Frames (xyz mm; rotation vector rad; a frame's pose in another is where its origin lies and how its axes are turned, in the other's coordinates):
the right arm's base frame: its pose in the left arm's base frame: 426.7 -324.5 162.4 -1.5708 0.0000 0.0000
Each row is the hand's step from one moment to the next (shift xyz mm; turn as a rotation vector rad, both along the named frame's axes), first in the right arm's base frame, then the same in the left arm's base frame.
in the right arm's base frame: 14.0 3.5 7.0 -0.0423 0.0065 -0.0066
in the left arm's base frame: 14.0 7.0 -3.5 -0.0423 -0.0066 -0.0065
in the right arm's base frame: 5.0 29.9 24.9 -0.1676 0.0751 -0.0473
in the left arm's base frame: 5.0 24.9 -29.9 -0.1676 -0.0473 -0.0751
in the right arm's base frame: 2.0 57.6 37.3 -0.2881 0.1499 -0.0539
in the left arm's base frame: 2.0 37.3 -57.6 -0.2881 -0.0539 -0.1499
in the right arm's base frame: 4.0 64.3 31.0 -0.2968 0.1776 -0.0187
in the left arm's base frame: 4.0 31.0 -64.3 -0.2968 -0.0187 -0.1776
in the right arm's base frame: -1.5 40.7 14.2 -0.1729 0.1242 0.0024
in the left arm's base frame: -1.5 14.2 -40.7 -0.1729 0.0024 -0.1242
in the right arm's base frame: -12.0 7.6 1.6 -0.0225 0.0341 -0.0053
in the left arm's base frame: -12.0 1.6 -7.6 -0.0225 -0.0053 -0.0341
